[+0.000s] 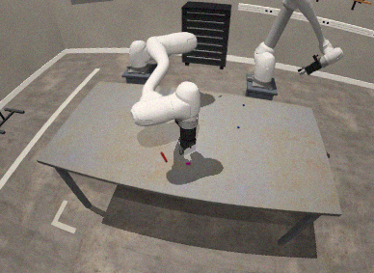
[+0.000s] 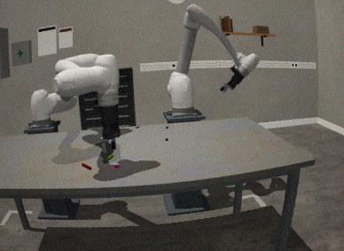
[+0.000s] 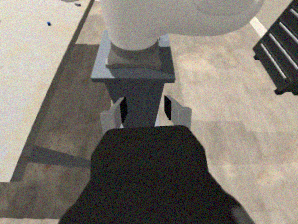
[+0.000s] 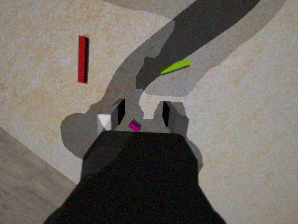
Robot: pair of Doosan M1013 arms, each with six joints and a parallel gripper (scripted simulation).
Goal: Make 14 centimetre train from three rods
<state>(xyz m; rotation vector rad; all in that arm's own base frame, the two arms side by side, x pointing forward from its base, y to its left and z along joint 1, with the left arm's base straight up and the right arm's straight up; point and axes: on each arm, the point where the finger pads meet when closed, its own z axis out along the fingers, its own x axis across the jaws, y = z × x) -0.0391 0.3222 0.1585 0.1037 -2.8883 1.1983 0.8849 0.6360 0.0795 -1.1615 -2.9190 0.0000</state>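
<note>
Right now the magenta rod is 7 cm below my right hand, 5 cm ahead of it and 3 cm to the left of it. Also, from my right hand: small grey piece: 61 cm behind, 14 cm to the left, 7 cm below; then lime rod: 7 cm below, 7 cm behind, 1 cm to the right; then red rod: 11 cm to the right, 7 cm below, 3 cm ahead.
</note>
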